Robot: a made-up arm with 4 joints.
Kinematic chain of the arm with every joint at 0, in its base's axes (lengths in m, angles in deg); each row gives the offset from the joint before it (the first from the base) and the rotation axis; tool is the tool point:
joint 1: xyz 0 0 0.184 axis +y
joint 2: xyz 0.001 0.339 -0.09 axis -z
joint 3: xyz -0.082 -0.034 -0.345 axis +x
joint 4: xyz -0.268 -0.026 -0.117 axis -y
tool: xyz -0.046 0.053 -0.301
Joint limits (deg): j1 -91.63..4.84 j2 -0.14..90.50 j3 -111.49..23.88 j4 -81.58..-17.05
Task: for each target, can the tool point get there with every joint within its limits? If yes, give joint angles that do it. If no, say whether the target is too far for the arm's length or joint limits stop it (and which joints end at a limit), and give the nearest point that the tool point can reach.
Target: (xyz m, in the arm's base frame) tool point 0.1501 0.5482 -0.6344
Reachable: yes | joints -60.57 33.39 -64.67 -70.98
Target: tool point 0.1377 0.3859 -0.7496
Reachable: yes | joints -46.76 22.43 -30.25 -35.00
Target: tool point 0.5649 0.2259 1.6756
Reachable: no: too far | nearest point 0.7772 0.8199 0.3605 | short by 1.459 m
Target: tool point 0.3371 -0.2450 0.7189
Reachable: no: joint limits stop it (at a limit: joint 1, joint 2, joint 4) | nearest point 0.3902 -0.0840 -0.2853 | short by 1.018 m
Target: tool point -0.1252 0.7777 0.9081
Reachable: no: joint limits stop it (at a limit: joint 1, joint 2, joint 3, joint 4) | nearest point 0.5283 0.9931 0.2432 | short by 0.957 m
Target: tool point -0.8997 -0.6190 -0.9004
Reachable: no: too far | nearest point -0.5290 -0.0065 -0.4536 | short by 0.844 m
